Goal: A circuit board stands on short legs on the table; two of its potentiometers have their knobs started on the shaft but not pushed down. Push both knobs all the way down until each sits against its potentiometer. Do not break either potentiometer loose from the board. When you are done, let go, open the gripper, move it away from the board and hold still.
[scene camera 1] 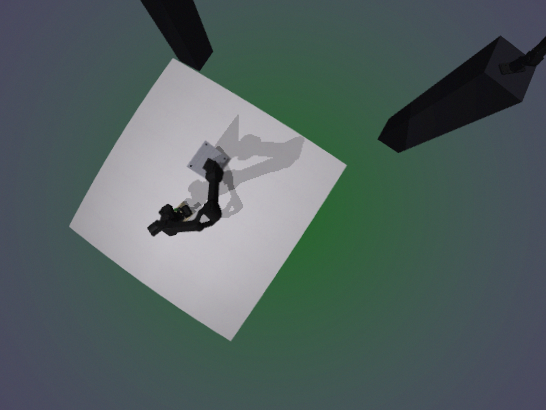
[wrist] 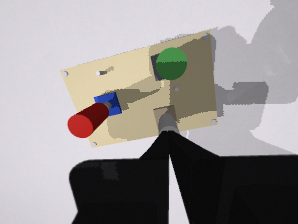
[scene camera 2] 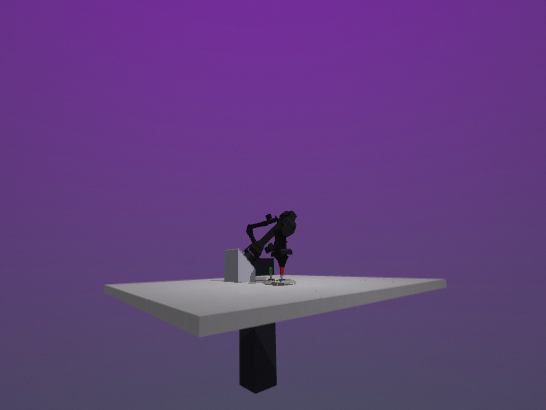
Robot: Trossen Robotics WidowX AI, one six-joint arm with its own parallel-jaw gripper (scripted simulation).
Observation:
In view: my gripper (wrist: pixel 167 135) and a red knob (wrist: pixel 84 123).

